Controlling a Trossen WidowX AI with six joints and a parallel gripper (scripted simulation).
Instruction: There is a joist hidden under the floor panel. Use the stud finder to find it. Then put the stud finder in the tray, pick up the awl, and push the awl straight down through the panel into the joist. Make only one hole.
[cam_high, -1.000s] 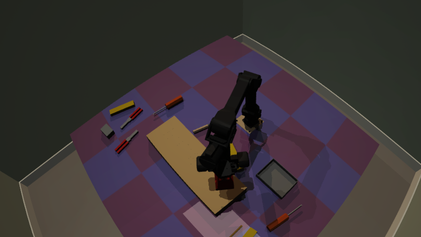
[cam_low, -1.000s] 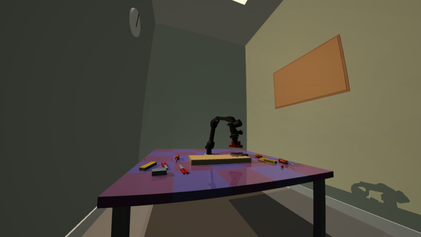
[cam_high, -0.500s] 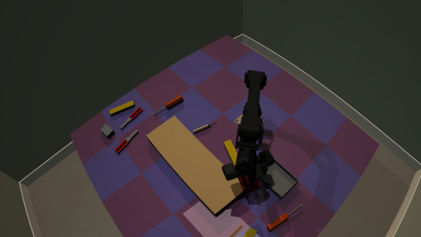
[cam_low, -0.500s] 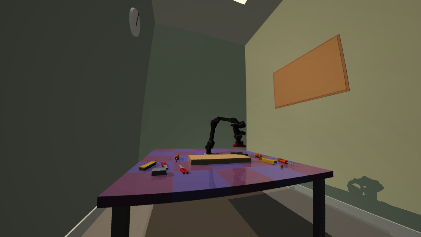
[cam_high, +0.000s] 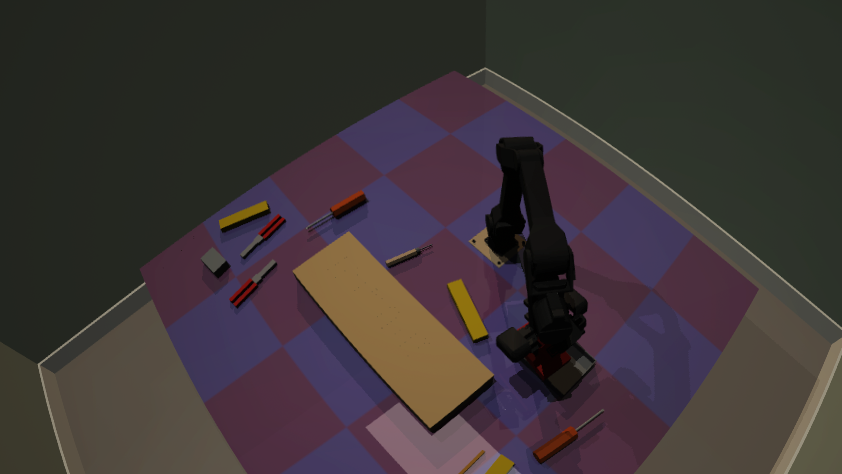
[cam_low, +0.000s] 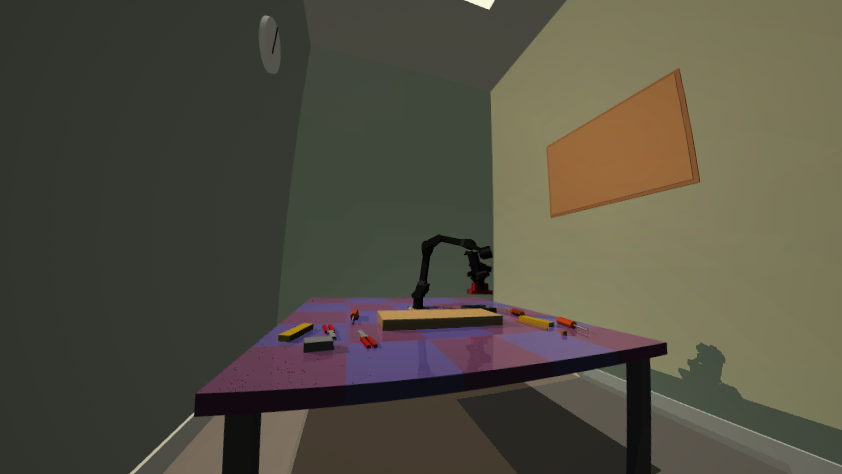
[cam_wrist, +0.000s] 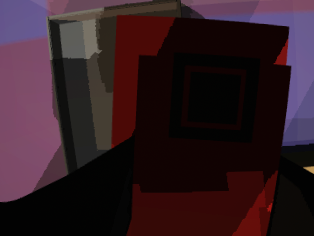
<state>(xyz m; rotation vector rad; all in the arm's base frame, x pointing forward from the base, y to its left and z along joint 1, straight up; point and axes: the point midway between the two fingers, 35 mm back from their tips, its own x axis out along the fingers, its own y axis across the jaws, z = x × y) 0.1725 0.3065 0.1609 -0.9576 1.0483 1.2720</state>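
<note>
The grey tray lies 50 mm behind my gripper tip, 10 mm to the left of it and 120 mm below it. Round my gripper tip: stud finder: 10 mm to the left, 20 mm above; grey block: 480 mm ahead, 740 mm to the right, 120 mm below; awl: 20 mm ahead, 430 mm to the right, 120 mm below.
</note>
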